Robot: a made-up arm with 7 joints.
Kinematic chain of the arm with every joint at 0, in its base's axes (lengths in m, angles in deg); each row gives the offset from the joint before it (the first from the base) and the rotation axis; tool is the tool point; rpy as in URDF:
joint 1: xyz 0 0 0.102 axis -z
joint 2: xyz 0 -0.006 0.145 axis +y
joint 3: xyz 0 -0.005 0.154 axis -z
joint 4: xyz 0 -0.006 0.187 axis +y
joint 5: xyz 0 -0.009 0.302 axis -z
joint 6: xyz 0 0 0.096 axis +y
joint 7: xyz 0 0 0.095 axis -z
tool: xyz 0 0 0 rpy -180 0 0
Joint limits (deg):
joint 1: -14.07..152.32
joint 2: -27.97..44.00
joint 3: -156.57..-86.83
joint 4: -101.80..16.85
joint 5: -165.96..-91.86
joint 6: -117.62..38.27
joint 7: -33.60..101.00
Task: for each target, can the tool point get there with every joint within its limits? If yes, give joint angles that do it. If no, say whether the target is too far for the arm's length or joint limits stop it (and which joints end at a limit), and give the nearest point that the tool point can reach.
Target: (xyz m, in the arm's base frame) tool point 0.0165 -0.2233 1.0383
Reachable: yes | joints 101.76 14.18 -131.79 3.61 -107.52 -29.45 10.15
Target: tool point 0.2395 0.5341 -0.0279
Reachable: no: joint limits stop it (at a limit: joint 1, joint 2, joint 3, joint 4, joint 6) | nearest point -0.0773 0.4848 0.4097 | short by 0.542 m
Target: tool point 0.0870 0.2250 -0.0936
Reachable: no: joint limits stop it (at a limit: joint 1, joint 2, joint 3, joint 4, joint 5) | nearest point 0.4590 0.0544 0.1760 | short by 0.490 m
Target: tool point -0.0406 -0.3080 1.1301
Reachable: no: too far | nearest point -0.0362 -0.2745 1.0341 | short by 0.102 m
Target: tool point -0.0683 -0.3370 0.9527
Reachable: yes | joints 24.99 1.98 -94.20 -42.44 -111.34 -11.23 35.26
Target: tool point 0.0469 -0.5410 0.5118
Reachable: yes | joints 53.96 11.31 -139.97 -91.29 -118.20 -27.45 -5.87
